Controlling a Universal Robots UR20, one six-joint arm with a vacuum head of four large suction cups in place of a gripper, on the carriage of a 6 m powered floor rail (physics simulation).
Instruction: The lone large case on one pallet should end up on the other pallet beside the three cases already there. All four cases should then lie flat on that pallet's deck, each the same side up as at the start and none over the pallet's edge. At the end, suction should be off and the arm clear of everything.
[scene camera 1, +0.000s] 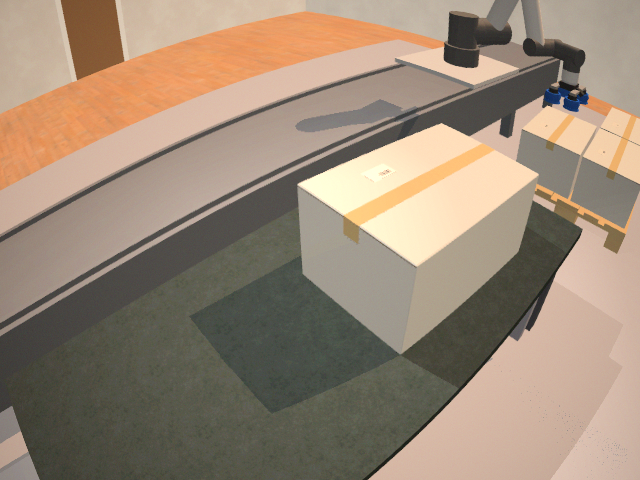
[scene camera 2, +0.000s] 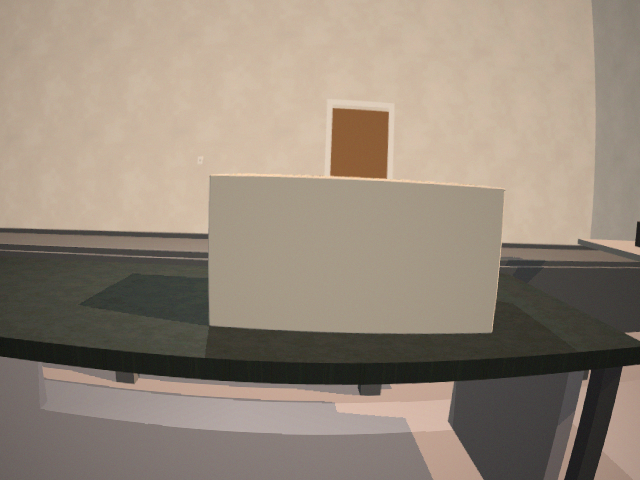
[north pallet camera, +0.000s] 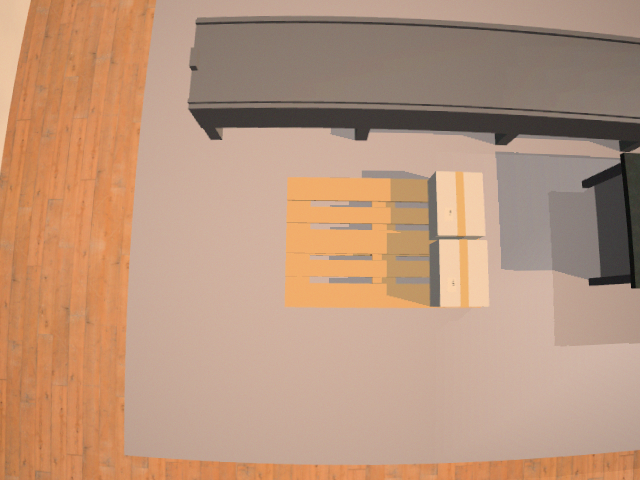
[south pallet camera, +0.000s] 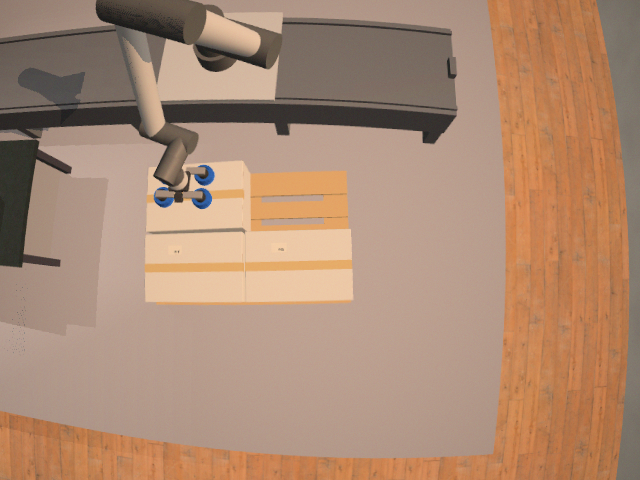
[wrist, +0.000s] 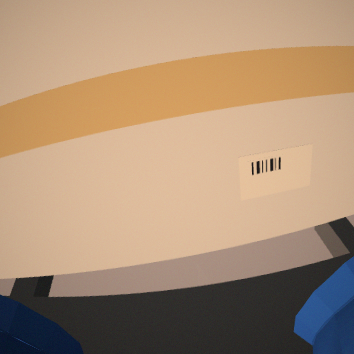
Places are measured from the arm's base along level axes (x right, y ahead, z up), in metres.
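Pixels of known places: hand, its tool point: (wrist: 179, 249); arm's base, origin of its link: (scene camera 1: 460, 62).
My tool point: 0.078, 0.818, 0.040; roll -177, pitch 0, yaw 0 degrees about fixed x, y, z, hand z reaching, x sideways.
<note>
Ahead of a thing's pixels: the offset from my tool point to its top centre, as dx, dy, dz. Level surfaces: height alone.
My gripper (scene camera 1: 567, 97) (south pallet camera: 182, 187), four blue cups, holds nothing and hangs a short gap above the upper-left case @(+0.004, +0.009, -0.172) (scene camera 1: 558, 129) (south pallet camera: 222, 214) (wrist: 150, 190) of the south pallet (scene camera 1: 566, 210) (south pallet camera: 299, 183). That case lies flat, tape up. Beside it lie the lower-left case @(-0.023, +0.405, -0.172) (south pallet camera: 193, 284) and the lower-right case @(-0.604, +0.363, -0.172) (south pallet camera: 299, 286), flat, labels up. The pallet's upper-right deck is bare. On the north pallet (north pallet camera: 336, 189), two cases (north pallet camera: 444, 196) (north pallet camera: 449, 263) stand side by side at the right end. Whether the south cases reach past their pallet's left edge is hard to tell.
A large taped case @(+1.688, +0.133, +0.214) (scene camera 1: 356, 273) (scene camera 2: 351, 253) stands on the dark table @(dz -0.080) (scene camera 1: 129, 387) (scene camera 2: 129, 346) between the pallets. The rail (scene camera 1: 180, 139) (north pallet camera: 403, 67) (south pallet camera: 361, 67) runs behind the pallets, with the arm's carriage plate (scene camera 1: 485, 77) (south pallet camera: 248, 82) near the south pallet.
</note>
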